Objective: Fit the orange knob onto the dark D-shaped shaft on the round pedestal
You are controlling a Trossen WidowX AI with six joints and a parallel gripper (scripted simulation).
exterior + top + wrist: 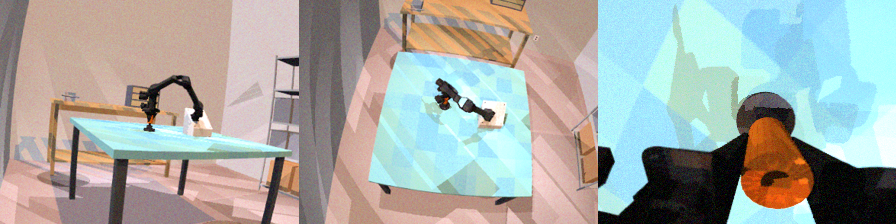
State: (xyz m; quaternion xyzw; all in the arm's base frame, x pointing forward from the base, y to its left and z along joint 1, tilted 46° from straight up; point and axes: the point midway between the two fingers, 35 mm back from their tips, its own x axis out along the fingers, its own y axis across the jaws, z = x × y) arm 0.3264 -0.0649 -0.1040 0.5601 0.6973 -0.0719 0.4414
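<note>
My gripper tip is now 20 mm below the orange knob. From my gripper tip the other things lie so: round dark pedestal 40 mm below.
</note>
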